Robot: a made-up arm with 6 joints. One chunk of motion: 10 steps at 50 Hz.
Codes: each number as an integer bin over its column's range. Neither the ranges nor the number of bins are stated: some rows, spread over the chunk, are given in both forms.
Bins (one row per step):
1: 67 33 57 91 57 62
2: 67 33 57 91 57 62
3: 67 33 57 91 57 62
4: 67 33 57 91 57 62
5: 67 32 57 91 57 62
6: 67 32 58 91 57 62
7: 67 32 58 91 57 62
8: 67 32 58 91 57 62
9: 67 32 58 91 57 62
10: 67 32 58 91 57 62
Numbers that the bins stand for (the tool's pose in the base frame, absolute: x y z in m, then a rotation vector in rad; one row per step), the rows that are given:
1: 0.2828 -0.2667 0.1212 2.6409 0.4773 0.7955
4: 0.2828 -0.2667 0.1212 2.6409 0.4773 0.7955
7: 0.2828 -0.2828 0.1374 2.6409 0.4773 0.7955
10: 0.2828 -0.2828 0.1374 2.6409 0.4773 0.7955
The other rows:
2: 0.2828 -0.2667 0.1212 2.6409 0.4773 0.7955
3: 0.2828 -0.2667 0.1212 2.6409 0.4773 0.7955
5: 0.2828 -0.2828 0.1212 2.6409 0.4773 0.7955
6: 0.2828 -0.2828 0.1374 2.6409 0.4773 0.7955
8: 0.2828 -0.2828 0.1374 2.6409 0.4773 0.7955
9: 0.2828 -0.2828 0.1374 2.6409 0.4773 0.7955

